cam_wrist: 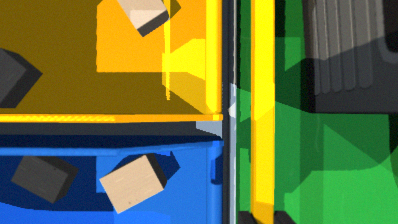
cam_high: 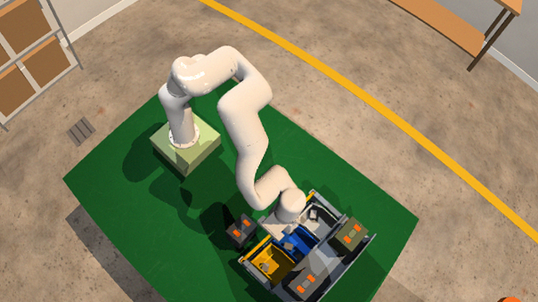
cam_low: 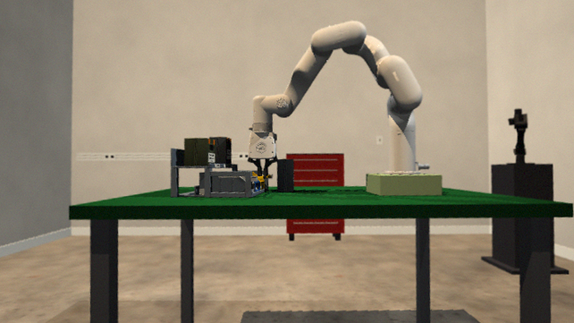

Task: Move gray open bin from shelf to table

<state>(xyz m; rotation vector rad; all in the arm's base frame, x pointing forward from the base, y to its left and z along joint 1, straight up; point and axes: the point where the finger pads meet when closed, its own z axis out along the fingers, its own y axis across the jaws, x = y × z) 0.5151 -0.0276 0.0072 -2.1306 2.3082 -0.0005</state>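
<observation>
Now: the yellow bar 20 mm below my hand. Also, from my hand: blue bin: 100 mm ahead, 10 mm to the right, 30 mm below; then dark box: 80 mm behind, 110 mm to the right, 10 mm below; then shelf: 130 mm ahead, 10 mm to the right, 10 mm below.
</observation>
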